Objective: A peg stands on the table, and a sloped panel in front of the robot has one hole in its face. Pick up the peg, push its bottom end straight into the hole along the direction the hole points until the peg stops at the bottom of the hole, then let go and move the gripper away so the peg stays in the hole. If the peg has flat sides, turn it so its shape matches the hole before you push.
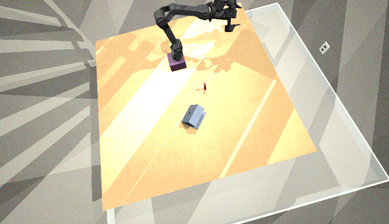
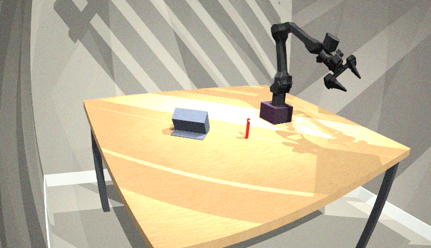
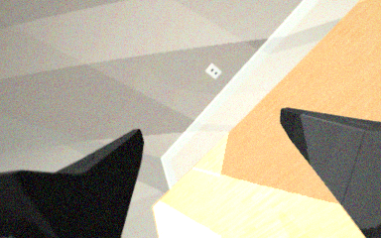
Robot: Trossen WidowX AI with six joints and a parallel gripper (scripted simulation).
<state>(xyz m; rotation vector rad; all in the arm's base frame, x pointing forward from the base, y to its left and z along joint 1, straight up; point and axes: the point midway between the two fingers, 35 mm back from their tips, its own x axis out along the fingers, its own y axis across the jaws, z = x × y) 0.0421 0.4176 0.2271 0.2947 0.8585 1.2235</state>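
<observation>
The thin red peg lies 350 mm to the right of my gripper tip, 240 mm ahead of it and 230 mm below it. Round my gripper tip: grey-blue sloped panel: 500 mm to the right, 400 mm ahead, 250 mm below.
</observation>
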